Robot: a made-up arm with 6 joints. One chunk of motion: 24 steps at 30 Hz.
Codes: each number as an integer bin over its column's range. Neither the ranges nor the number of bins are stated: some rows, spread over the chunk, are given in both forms.
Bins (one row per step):
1: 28 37 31 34 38 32
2: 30 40 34 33 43 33
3: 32 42 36 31 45 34
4: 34 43 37 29 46 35
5: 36 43 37 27 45 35
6: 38 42 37 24 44 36
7: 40 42 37 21 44 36
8: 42 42 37 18 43 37
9: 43 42 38 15 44 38
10: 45 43 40 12 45 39
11: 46 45 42 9 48 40
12: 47 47 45 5 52 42
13: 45 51 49 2 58 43
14: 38 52 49 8 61 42
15: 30 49 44 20 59 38
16: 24 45 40 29 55 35
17: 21 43 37 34 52 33
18: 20 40 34 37 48 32
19: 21 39 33 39 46 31
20: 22 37 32 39 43 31
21: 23 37 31 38 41 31
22: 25 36 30 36 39 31
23: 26 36 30 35 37 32
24: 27 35 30 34 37 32
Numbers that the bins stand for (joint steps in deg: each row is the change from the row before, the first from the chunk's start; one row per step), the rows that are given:
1: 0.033 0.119 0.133 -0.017 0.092 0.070
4: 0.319 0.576 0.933 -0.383 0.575 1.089
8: 0.700 0.500 0.933 -1.186 0.394 1.768
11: 0.890 0.729 1.600 -1.843 0.695 2.787
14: 0.510 1.262 2.533 -1.916 1.479 3.467
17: -0.300 0.576 0.933 -0.017 0.937 0.410
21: -0.205 0.119 0.133 0.275 0.273 -0.270
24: -0.014 -0.033 0.000 -0.017 0.032 0.070
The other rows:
2: 0.129 0.348 0.533 -0.090 0.394 0.410
3: 0.224 0.500 0.800 -0.237 0.514 0.749
5: 0.414 0.576 0.933 -0.529 0.514 1.089
6: 0.510 0.500 0.933 -0.748 0.454 1.429
7: 0.605 0.500 0.933 -0.967 0.454 1.429
9: 0.748 0.500 1.067 -1.405 0.454 2.108
10: 0.843 0.576 1.333 -1.624 0.514 2.448
12: 0.938 0.881 2.000 -2.135 0.937 3.467
13: 0.843 1.186 2.533 -2.354 1.298 3.806
15: 0.129 1.033 1.867 -1.040 1.359 2.108
16: -0.157 0.729 1.333 -0.383 1.117 1.089
18: -0.348 0.348 0.533 0.202 0.695 0.070
19: -0.300 0.271 0.400 0.348 0.575 -0.270
20: -0.252 0.119 0.267 0.348 0.394 -0.270
22: -0.110 0.043 0.000 0.129 0.152 -0.270
23: -0.062 0.043 0.000 0.056 0.032 0.070

